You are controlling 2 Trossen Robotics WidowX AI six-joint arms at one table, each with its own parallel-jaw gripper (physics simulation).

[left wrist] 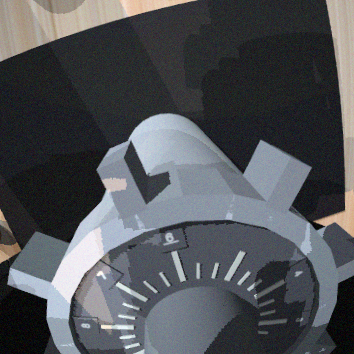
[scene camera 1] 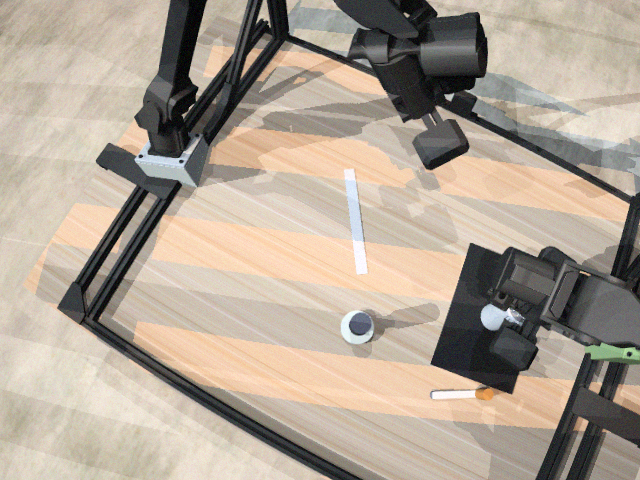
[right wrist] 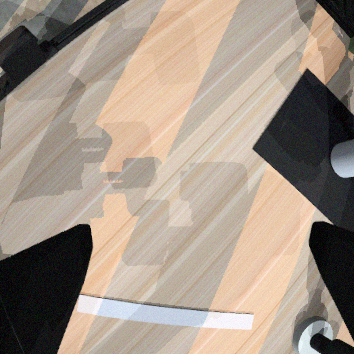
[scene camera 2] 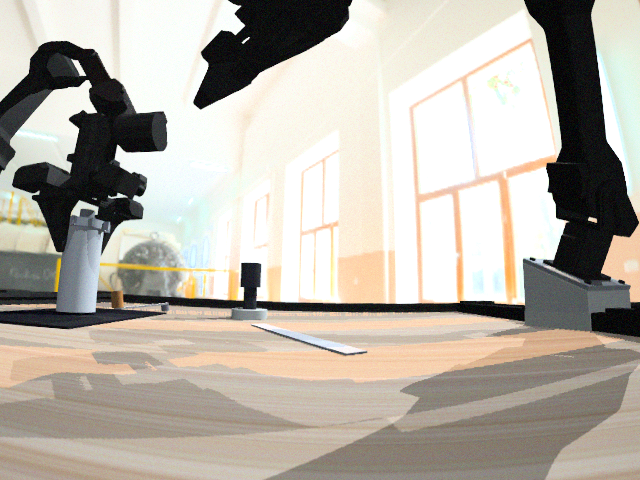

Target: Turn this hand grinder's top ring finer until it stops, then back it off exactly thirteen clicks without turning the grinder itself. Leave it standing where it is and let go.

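Frame: origin at the left arm's base, x ahead, y left, z up, level; millimetres.
Seen in the pictures: left gripper, fingertip midpoint: (left wrist: 177,224) (scene camera 1: 512,313) (scene camera 2: 79,255); right gripper, fingertip midpoint: (right wrist: 202,235) (scene camera 2: 213,93); right arm's base at its link origin: (scene camera 1: 169,146) (scene camera 2: 575,271).
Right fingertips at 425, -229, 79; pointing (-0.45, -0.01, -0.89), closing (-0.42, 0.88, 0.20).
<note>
Pixels of each thing's middle, then the offset from my right fingertips to it, as dx, dy, dz.
- grey hand grinder at the middle of its body: (left wrist: 175,203) (scene camera 2: 80,261) (scene camera 1: 508,312) -183, +217, -138
- black mat at the middle of its body: (left wrist: 165,149) (right wrist: 340,161) (scene camera 2: 77,314) (scene camera 1: 491,316) -180, +217, -211
- dark numbered dial at the middle of its body: (left wrist: 192,296) (scene camera 2: 85,227) (scene camera 1: 520,308) -183, +218, -90
- white strip at the middle of its body: (scene camera 2: 293,335) (right wrist: 170,315) (scene camera 1: 355,219) +94, +72, -212
- white round base at the middle of its body: (right wrist: 330,349) (scene camera 2: 250,290) (scene camera 1: 358,325) +62, +272, -168
- white stick with an orange tip, body centre: (scene camera 1: 461,394) (scene camera 2: 140,301) -133, +362, -196
The grey hand grinder (scene camera 1: 492,317) (scene camera 2: 89,271) (right wrist: 343,163) stands upright on a black mat (scene camera 1: 466,305) (scene camera 2: 109,315) (left wrist: 70,88) (right wrist: 298,140) at the right of scene camera 1. My left gripper (scene camera 1: 512,317) (scene camera 2: 99,220) is shut on its top ring (left wrist: 197,207). In the left wrist view the ring fills the frame, with grey lugs and a dark numbered dial (left wrist: 211,267) showing 6, 7 and 8. My right gripper (scene camera 1: 439,143) (scene camera 2: 270,38) (right wrist: 202,235) is open and empty, high above the table's far middle.
A white strip (scene camera 1: 356,221) (scene camera 2: 309,339) (right wrist: 165,315) lies mid-table. A dark knob on a white round base (scene camera 1: 358,326) (scene camera 2: 250,290) (right wrist: 312,337) stands nearer the front. A white stick with an orange tip (scene camera 1: 461,394) lies beside the mat. A black frame (scene camera 1: 199,390) edges the table.
</note>
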